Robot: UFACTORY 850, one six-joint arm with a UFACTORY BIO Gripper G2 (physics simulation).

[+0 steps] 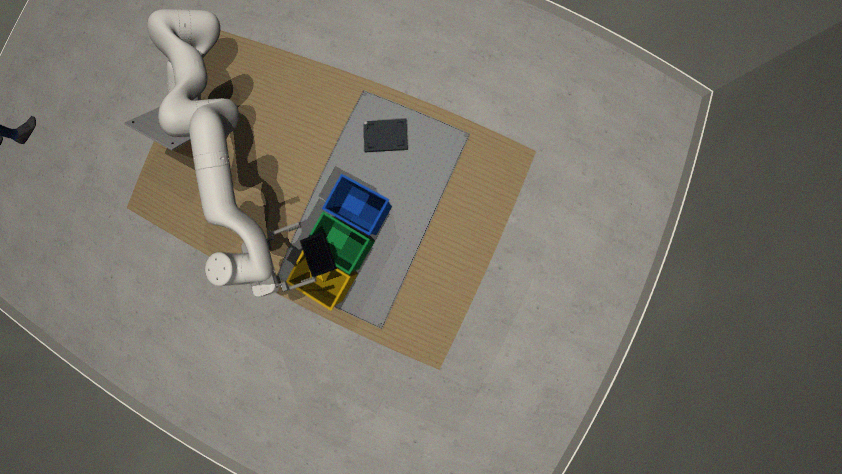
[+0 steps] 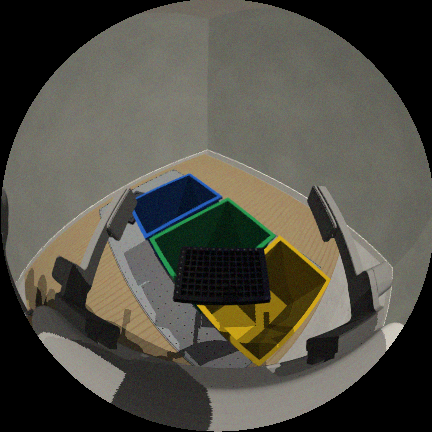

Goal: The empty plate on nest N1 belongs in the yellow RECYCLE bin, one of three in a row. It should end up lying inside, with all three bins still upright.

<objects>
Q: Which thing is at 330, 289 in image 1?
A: A yellow bin.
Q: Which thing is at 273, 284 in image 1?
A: My gripper.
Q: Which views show the green bin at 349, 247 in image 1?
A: Image 1 and image 2: all of them.
</objects>
